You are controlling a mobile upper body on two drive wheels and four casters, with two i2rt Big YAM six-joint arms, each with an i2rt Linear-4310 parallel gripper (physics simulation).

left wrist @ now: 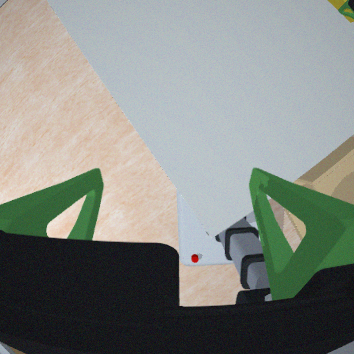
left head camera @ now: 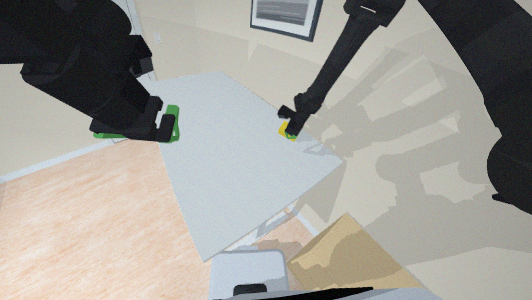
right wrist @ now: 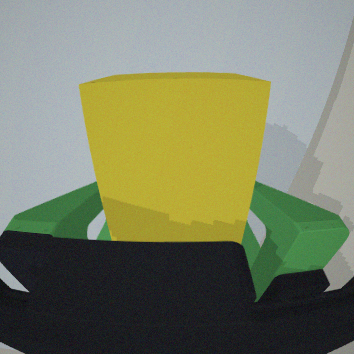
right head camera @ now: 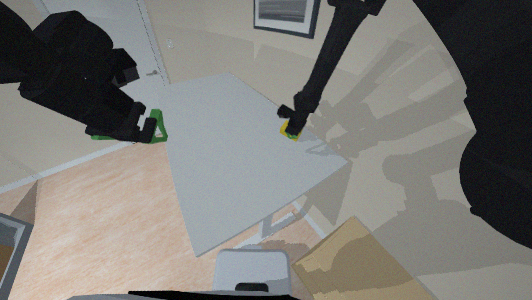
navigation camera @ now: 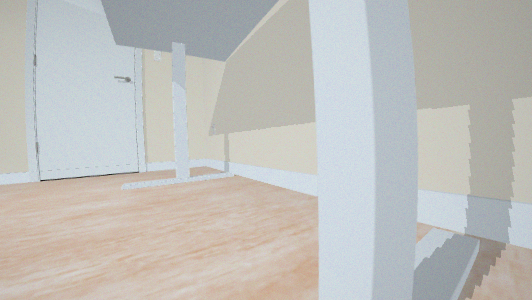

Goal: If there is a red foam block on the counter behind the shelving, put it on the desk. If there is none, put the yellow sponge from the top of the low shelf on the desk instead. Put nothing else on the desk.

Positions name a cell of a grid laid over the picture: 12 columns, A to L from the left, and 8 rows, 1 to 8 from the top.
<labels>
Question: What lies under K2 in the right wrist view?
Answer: A grey desk.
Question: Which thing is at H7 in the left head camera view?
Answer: A low tan shelf.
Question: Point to a grey desk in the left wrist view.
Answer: H3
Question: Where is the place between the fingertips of the right gripper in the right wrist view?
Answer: F4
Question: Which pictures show the left gripper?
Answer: The left wrist view, the left head camera view and the right head camera view only.
</labels>
